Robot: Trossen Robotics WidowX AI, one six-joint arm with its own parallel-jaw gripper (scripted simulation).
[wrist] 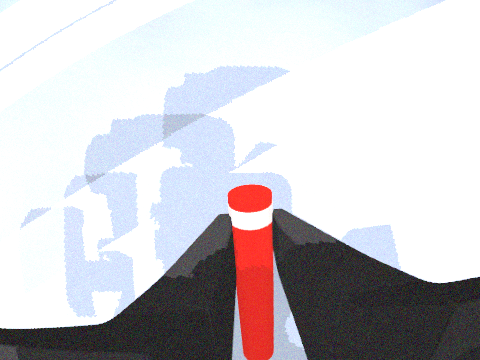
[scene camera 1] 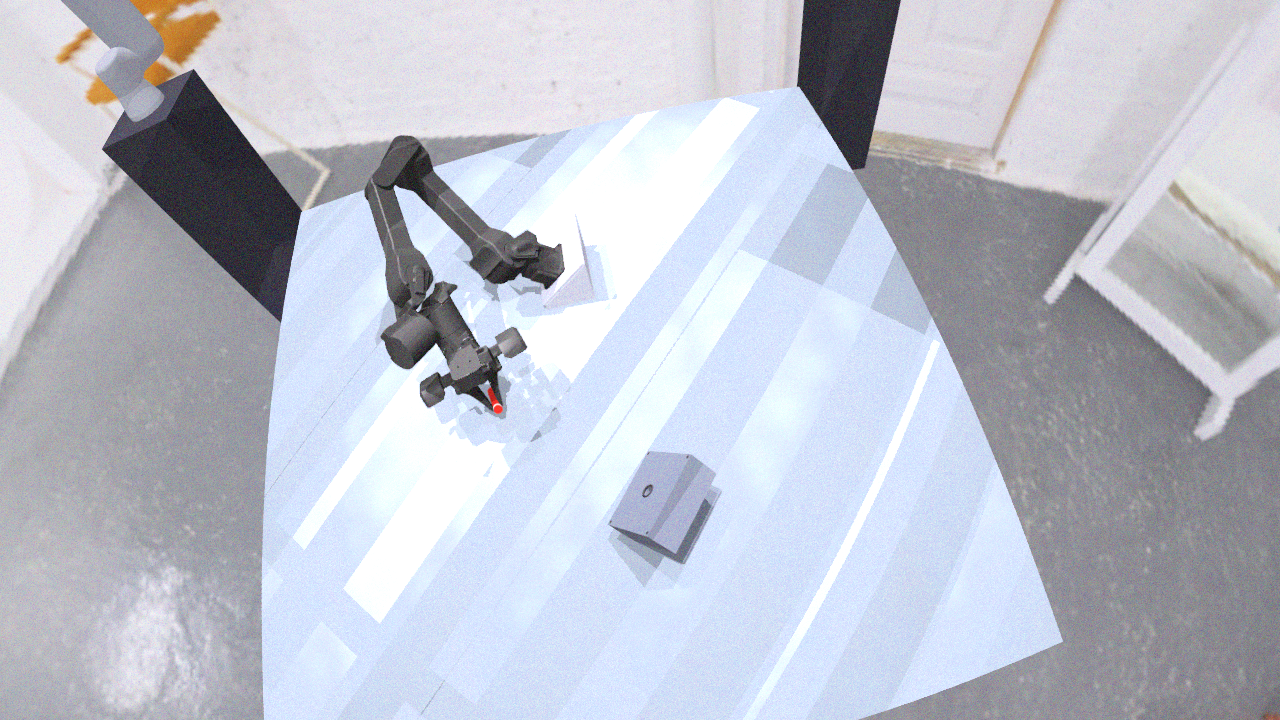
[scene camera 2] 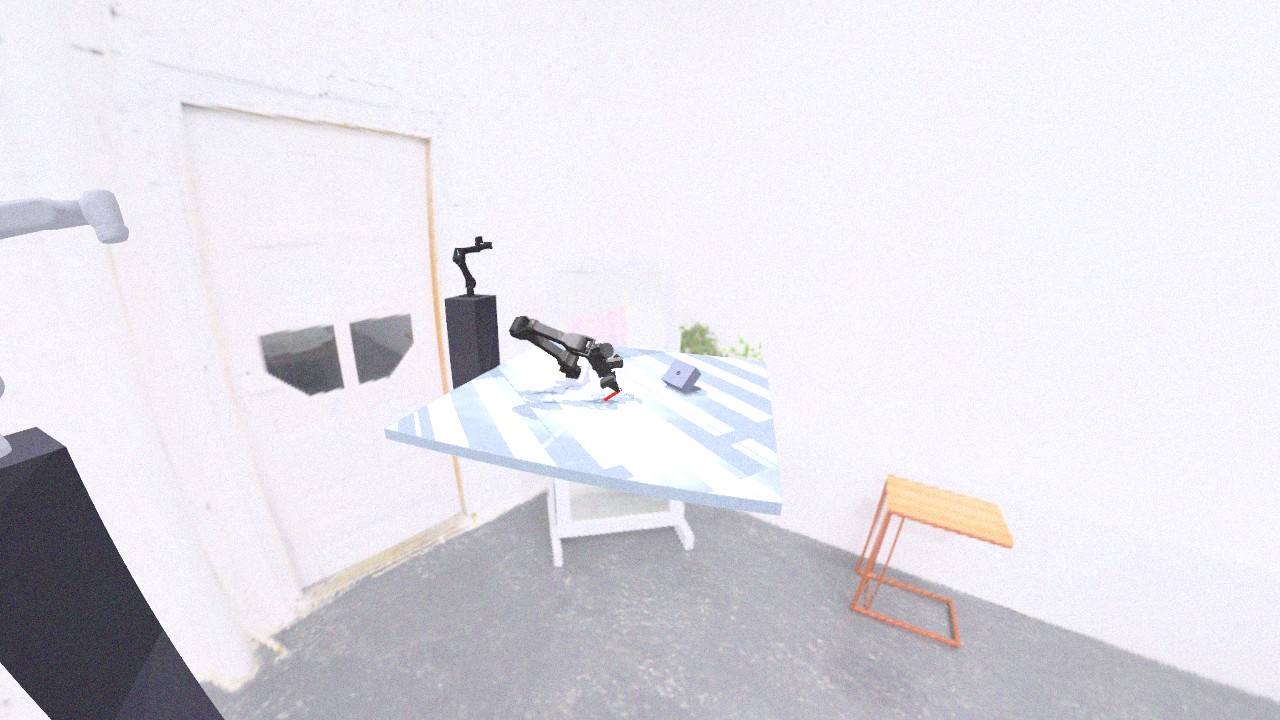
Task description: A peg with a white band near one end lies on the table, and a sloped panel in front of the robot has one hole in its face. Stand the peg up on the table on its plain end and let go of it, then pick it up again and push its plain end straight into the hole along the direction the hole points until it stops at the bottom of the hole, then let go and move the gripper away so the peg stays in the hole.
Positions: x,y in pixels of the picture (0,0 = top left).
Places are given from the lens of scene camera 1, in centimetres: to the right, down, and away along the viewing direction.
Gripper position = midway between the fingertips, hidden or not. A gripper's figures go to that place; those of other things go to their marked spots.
my gripper (scene camera 1: 497,407): -23, 8, 96
grey sloped panel (scene camera 1: 680,485): 6, 17, 80
